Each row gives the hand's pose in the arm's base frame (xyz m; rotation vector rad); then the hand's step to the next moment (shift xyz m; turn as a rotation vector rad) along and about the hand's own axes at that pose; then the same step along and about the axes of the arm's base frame.
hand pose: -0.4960 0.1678 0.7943 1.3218 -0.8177 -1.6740
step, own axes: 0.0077 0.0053 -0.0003 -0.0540 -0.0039 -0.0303
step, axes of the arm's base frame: 0.0006 -0.0092 0.0012 0.0341 0.0503 0.0128
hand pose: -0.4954 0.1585 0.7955 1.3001 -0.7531 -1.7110
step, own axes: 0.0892 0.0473 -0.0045 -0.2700 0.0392 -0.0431
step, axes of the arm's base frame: 0.0067 -0.1008 -0.0020 0.0816 0.2211 0.1440
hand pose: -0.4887 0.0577 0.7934 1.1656 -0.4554 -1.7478
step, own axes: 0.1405 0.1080 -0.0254 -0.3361 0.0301 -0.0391
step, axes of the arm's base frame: 0.0632 -0.1674 -0.0052 0.0797 0.2814 0.1727
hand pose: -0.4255 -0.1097 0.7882 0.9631 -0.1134 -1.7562
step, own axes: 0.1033 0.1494 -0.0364 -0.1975 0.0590 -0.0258
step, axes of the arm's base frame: 0.1267 -0.1350 -0.0052 0.0799 0.1492 0.1205
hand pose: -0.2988 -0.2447 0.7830 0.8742 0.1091 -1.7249
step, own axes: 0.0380 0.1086 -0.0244 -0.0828 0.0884 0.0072
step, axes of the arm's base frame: 0.1030 -0.0567 -0.0019 0.0797 0.0312 0.0860
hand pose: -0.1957 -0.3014 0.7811 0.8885 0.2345 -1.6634
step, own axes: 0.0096 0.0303 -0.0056 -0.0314 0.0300 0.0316
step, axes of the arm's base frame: 0.0295 -0.0131 -0.0011 0.0148 -0.0040 0.0515
